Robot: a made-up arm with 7 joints. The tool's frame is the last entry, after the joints.
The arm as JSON. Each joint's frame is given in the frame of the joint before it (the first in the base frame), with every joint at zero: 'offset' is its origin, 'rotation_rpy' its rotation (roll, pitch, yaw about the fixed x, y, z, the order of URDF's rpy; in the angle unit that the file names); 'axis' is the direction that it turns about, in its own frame. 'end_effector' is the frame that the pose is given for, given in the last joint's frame.
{
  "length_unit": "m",
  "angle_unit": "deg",
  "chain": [
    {
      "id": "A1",
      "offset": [
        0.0,
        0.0,
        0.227
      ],
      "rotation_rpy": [
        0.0,
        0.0,
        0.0
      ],
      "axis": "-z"
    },
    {
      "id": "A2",
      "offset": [
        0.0,
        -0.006,
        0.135
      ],
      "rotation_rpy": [
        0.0,
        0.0,
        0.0
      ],
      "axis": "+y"
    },
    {
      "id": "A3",
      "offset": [
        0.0,
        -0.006,
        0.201
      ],
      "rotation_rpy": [
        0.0,
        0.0,
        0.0
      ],
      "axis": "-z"
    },
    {
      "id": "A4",
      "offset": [
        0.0,
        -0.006,
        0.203
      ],
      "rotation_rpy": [
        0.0,
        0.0,
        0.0
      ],
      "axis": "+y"
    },
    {
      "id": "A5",
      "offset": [
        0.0,
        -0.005,
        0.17
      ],
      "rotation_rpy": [
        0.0,
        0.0,
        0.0
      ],
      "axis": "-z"
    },
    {
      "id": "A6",
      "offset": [
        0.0,
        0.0,
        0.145
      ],
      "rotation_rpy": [
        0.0,
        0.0,
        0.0
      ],
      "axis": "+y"
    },
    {
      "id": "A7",
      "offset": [
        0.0,
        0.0,
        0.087
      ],
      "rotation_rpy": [
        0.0,
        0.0,
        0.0
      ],
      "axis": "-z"
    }
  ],
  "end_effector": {
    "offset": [
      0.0,
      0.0,
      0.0
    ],
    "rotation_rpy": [
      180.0,
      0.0,
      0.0
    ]
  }
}
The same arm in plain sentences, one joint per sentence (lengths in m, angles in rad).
The arm has seven revolute joints in a row. What follows holds with every joint at zero, and every direction is one of the base frame's.
The first joint lies 0.227 m along +z from the base frame's origin and rotates about -z.
The second joint lies 0.006 m along -y and 0.135 m along +z from the first joint and rotates about +y.
The third joint lies 0.006 m along -y and 0.201 m along +z from the second joint and rotates about -z.
The fourth joint lies 0.006 m along -y and 0.203 m along +z from the third joint and rotates about +y.
The fifth joint lies 0.005 m along -y and 0.17 m along +z from the fourth joint and rotates about -z.
The sixth joint lies 0.145 m along +z from the fifth joint and rotates about +y.
The seventh joint lies 0.087 m along +z from the sixth joint and rotates about -z.
The tool frame, which is the frame that the pose is given for, lies at the same point as the seventh joint; its axes are the base frame's turned by roll 3.1416, pitch 0 and yaw 0 rad (as in URDF: about the fixed x, then y, then z).

